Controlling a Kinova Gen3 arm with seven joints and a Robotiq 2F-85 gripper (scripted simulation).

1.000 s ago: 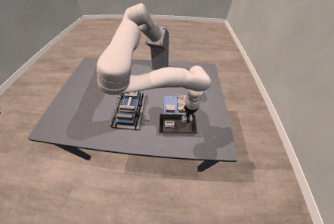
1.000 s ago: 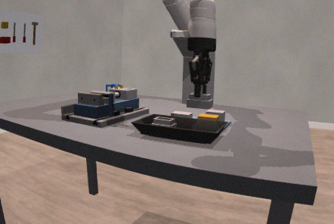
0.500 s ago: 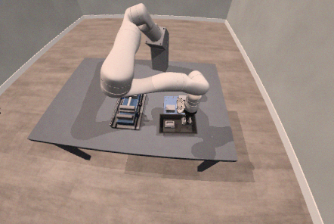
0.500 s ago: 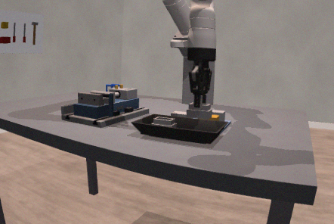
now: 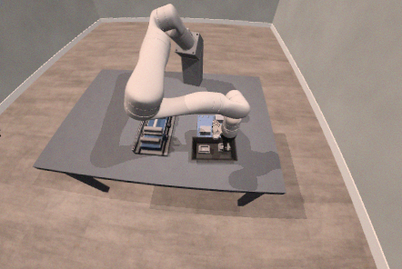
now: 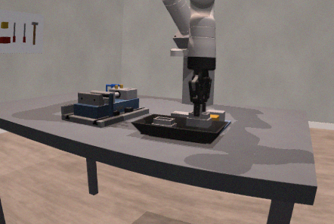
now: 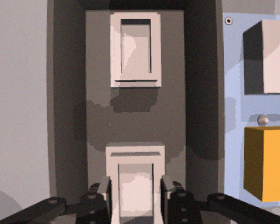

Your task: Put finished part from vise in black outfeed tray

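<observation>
The orange block is 12 cm behind my hand, 4 cm to the right of it and 6 cm below it. The rest, counted from my hand: blue pallet (15 cm behind, 9 cm to the right, 8 cm below); white screw rod (5 cm behind, 41 cm to the right); vise (3 cm behind, 40 cm to the right, 4 cm below).
</observation>
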